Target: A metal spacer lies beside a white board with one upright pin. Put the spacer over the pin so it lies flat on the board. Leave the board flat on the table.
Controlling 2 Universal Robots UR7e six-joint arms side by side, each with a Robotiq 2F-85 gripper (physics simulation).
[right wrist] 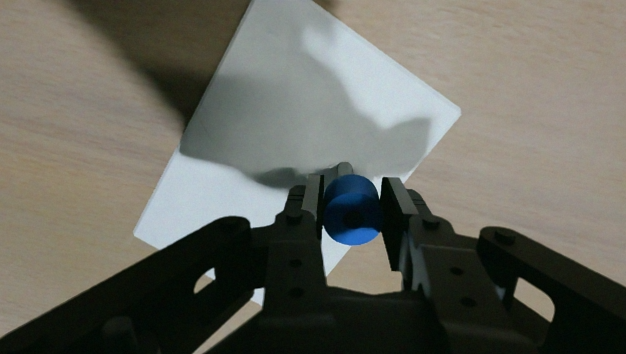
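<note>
The spacer, a short blue cylinder with a dark hole in its top, is held between the two fingertips of my right gripper. The gripper is shut on it. The white board lies under the gripper, turned at an angle. The grey pin rises from the board and shows just past the far side of the spacer; its lower part is hidden. The spacer appears above the board, near the pin; the height between them cannot be told from this view. My left gripper is not in view.
The light wooden table surrounds the board. A dark shadow falls across the board's far part and the table at the upper left. The gripper's dark fingers and linkage hide the near corner of the board.
</note>
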